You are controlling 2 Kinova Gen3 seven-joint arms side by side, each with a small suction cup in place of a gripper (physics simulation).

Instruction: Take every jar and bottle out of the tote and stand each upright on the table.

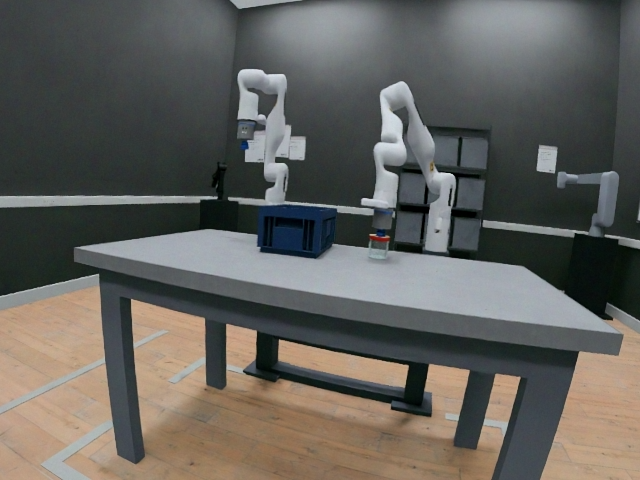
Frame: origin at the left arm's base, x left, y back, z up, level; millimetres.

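Seen in the pictures: left hand, tool point: (380,239); right hand, tool point: (244,148); left arm's base, link origin: (435,250).
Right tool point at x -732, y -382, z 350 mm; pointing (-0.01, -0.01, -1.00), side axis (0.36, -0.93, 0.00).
Observation:
Pixels of each thing's top centre, then the offset from my right tool point to it. Level surfaces: height alone.
- glass jar, top centre: (379,235) dx +546, dy -15, dz -272 mm
- blue tote, top centre: (302,207) dx +272, dy -36, dz -203 mm
- table, surface height: dz -350 mm
A glass jar (378,248) with a red lid is upright at the table, to the right of the tote; its base is at or very near the table top. My left gripper (381,233) is on the jar's red lid, its blue suction cup pressed to the top. The blue tote (289,235) stands on the table (310,279) toward the back; its inside is hidden behind its walls. My right gripper (244,146) hangs high above and to the left of the tote, its blue cup free with no thing on it.
A shelf rack (442,170) with grey bins stands behind the left arm. Another robot arm (607,201) stands on a black pedestal (592,268) at the right. A small black arm (220,180) is at the back left. The tote's walls rise from the table's back part.

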